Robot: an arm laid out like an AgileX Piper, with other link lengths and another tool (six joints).
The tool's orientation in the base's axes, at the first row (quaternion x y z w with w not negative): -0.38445, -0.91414, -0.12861, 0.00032
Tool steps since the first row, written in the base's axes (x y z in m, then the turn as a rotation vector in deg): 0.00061, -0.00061, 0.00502, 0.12, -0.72, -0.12; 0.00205, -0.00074, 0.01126, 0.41, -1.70, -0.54; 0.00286, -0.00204, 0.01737, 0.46, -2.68, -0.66; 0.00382, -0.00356, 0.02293, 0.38, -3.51, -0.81; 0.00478, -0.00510, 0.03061, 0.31, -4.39, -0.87; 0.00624, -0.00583, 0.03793, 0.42, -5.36, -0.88; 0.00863, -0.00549, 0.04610, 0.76, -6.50, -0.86; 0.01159, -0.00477, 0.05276, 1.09, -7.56, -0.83; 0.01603, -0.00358, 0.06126, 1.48, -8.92, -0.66; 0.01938, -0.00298, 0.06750, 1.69, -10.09, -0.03; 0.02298, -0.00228, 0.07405, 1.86, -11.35, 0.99
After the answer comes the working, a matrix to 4 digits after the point.
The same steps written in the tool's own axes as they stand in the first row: -0.00036, 0.00120, -0.00494, -0.60, -0.43, -0.04; -0.00084, 0.00359, -0.01086, -1.54, -0.98, 0.16; -0.00172, 0.00472, -0.01699, -2.27, -1.63, 0.05; -0.00291, 0.00568, -0.02263, -2.82, -2.28, -0.01; -0.00391, 0.00713, -0.03033, -3.39, -2.93, -0.16; -0.00472, 0.00938, -0.03743, -4.15, -3.51, -0.37; -0.00535, 0.01321, -0.04502, -5.19, -4.03, -0.62; -0.00627, 0.01734, -0.05100, -6.16, -4.50, -0.87; -0.00771, 0.02325, -0.05850, -7.38, -5.10, -1.32; -0.00903, 0.02748, -0.06406, -8.28, -5.59, -2.18; -0.01042, 0.03202, -0.06988, -9.19, -6.08, -3.45
The tool's axes in the first row as the columns of a matrix, in the base's axes (rounded; the answer above uses it unrounded):
-0.7044, 0.7030, 0.0983
0.7028, 0.6713, 0.2354
0.0995, 0.2349, -0.9669

